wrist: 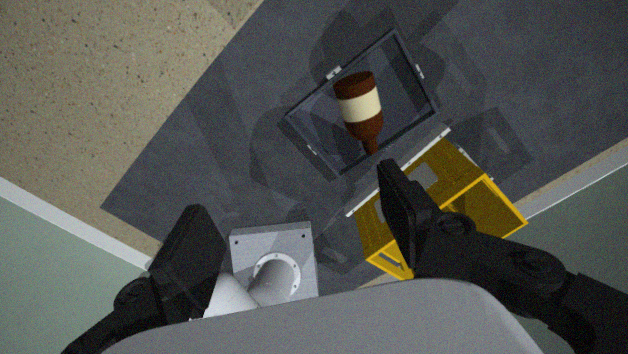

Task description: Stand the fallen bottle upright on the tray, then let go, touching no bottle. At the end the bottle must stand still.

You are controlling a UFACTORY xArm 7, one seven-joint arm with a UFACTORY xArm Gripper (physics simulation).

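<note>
The brown bottle with a cream label lies on its side in the dark, low-walled tray. Its wide base is toward the upper part of the view and its narrow neck points down toward the tray's near wall. My gripper is open and empty. Its two black fingers stand wide apart in the lower half of the view, apart from the bottle, which shows above and beyond them. The right fingertip appears just below the neck in the picture.
A yellow crate stands beside the tray, partly hidden by my right finger. A thin white-edged strip runs between tray and crate. The grey robot base plate shows between the fingers. The dark mat lies on a speckled tan surface.
</note>
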